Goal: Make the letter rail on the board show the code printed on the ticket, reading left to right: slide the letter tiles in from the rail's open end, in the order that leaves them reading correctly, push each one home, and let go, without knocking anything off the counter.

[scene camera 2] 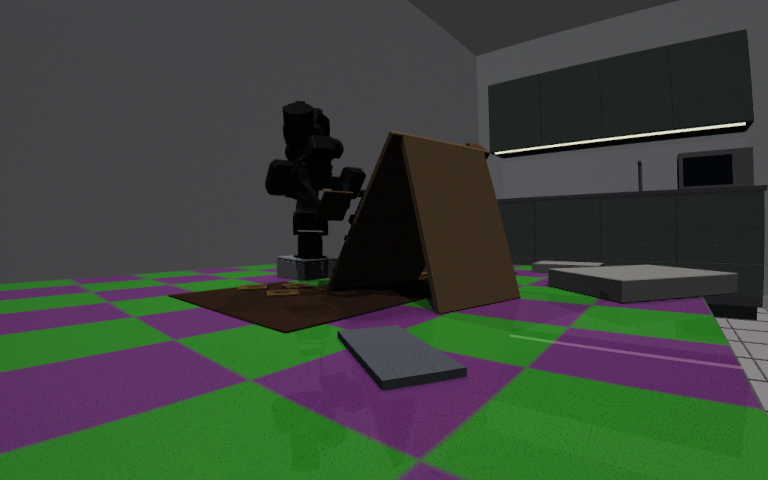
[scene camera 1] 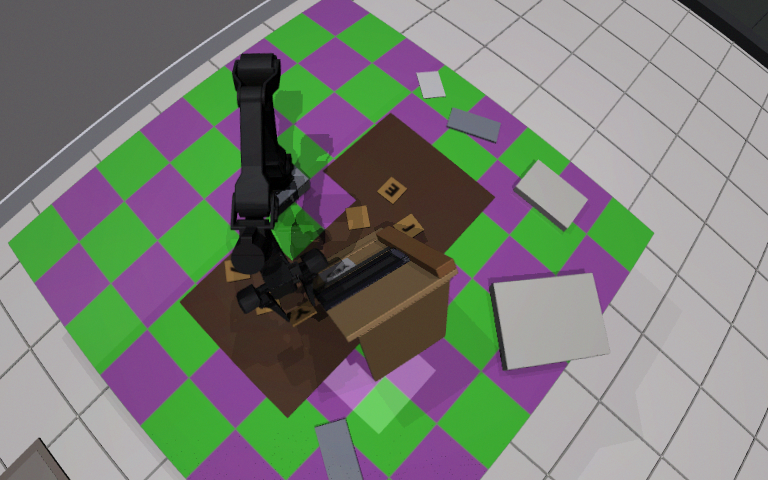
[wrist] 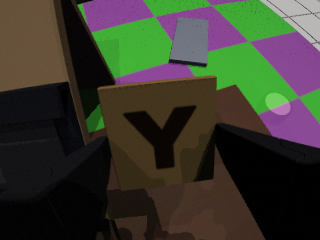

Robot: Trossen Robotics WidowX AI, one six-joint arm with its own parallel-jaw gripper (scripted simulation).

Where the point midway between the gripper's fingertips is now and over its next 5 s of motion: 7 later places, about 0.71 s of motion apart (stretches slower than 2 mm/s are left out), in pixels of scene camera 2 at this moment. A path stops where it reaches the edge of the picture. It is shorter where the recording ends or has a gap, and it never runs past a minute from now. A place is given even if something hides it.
The gripper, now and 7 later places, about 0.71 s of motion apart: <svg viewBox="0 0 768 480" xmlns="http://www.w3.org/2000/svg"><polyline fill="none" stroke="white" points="334,206 339,206 345,207 350,207 355,207 360,207 364,208 368,208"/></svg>
